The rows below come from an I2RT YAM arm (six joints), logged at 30 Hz.
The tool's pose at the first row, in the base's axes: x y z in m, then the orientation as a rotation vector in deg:
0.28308, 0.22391, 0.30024, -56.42, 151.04, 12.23
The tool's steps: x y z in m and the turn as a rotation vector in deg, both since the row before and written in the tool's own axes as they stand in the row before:
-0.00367, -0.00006, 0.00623, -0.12, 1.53, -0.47
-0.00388, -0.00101, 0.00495, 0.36, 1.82, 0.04
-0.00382, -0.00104, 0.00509, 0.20, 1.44, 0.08
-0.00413, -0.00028, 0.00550, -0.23, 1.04, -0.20
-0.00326, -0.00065, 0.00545, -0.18, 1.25, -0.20
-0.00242, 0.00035, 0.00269, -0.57, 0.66, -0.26
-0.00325, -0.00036, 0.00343, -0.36, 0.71, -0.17
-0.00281, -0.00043, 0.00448, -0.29, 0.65, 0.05
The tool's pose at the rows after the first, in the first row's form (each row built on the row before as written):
0.28724, 0.22765, 0.29566, -57.62, 152.18, 11.61
0.29177, 0.23047, 0.29218, -58.11, 153.77, 10.30
0.29624, 0.23316, 0.28839, -58.46, 155.07, 9.37
0.30045, 0.23661, 0.28418, -59.16, 155.93, 9.16
0.30418, 0.23920, 0.27970, -59.92, 156.97, 8.78
0.30612, 0.24148, 0.27764, -60.66, 157.53, 9.21
0.30920, 0.24391, 0.27498, -61.24, 158.14, 9.34
0.31209, 0.24618, 0.27115, -61.49, 158.80, 9.43

